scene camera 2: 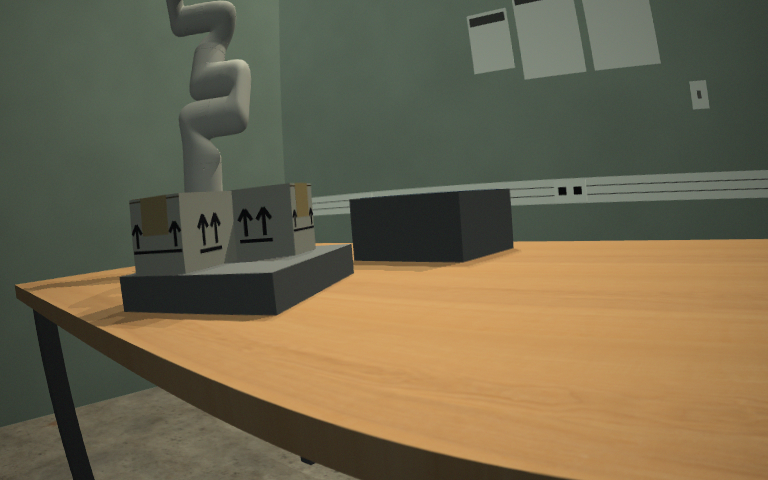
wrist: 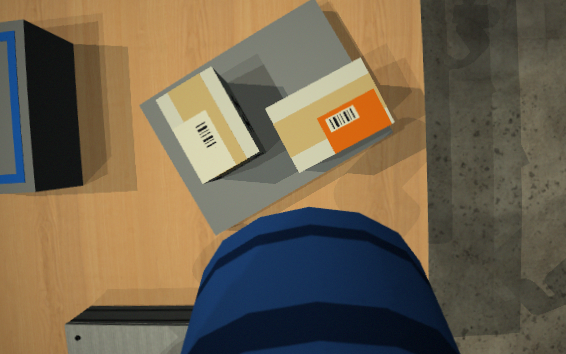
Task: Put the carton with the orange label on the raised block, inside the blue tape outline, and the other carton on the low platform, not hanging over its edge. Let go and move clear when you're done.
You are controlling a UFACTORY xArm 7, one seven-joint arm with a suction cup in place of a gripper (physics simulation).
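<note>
The orange-label carton (wrist: pixel 300 130) (scene camera 2: pixel 158 249) and the other carton, with a white label (wrist: pixel 192 95) (scene camera 2: pixel 263 226), stand upright and apart on the low grey platform (wrist: pixel 295 40) (scene camera 2: pixel 198 294). In the wrist view the orange-label carton is at the platform's right edge; the other is nearer the raised block. The labels do not show in the scene view. The raised block (wrist: pixel 52 115) (scene camera 2: pixel 404 229) carries part of a blue tape outline (wrist: pixel 18 110) in the wrist view. My blue suction cup (wrist: pixel 310 265) is open, high above the table with nothing on it. It is out of the scene view.
The wooden table (scene camera 2: pixel 481 339) (wrist: pixel 125 250) has its edge along the concrete floor (wrist: pixel 475 200) (scene camera 2: pixel 181 435), to the right in the wrist view. A metal plate (wrist: pixel 130 340) shows at the lower left of the wrist view. The robot arm (scene camera 2: pixel 215 116) rises behind the cartons.
</note>
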